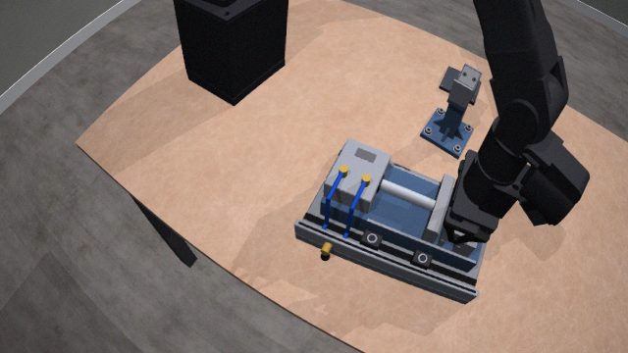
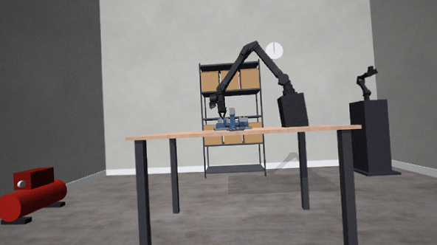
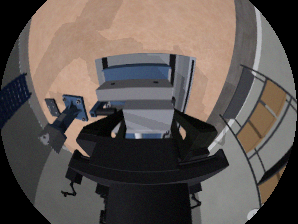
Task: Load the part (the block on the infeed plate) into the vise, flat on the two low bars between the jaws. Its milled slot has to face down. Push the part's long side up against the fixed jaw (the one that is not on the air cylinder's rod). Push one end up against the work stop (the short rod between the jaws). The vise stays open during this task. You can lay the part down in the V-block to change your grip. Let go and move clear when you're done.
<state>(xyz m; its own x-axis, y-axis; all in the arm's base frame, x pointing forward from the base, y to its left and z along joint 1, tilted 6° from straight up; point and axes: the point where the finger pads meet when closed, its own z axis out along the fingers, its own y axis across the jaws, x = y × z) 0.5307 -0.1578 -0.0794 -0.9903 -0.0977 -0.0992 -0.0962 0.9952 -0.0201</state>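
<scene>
My gripper is now 1 cm above the grey part. Also, from my hand: moving jaw 4 cm behind, 2 cm to the left, 2 cm below; then fixed jaw 3 cm ahead, 2 cm to the left, 2 cm below; then work stop 7 cm to the left, 1 cm below, 1 cm behind.
</scene>
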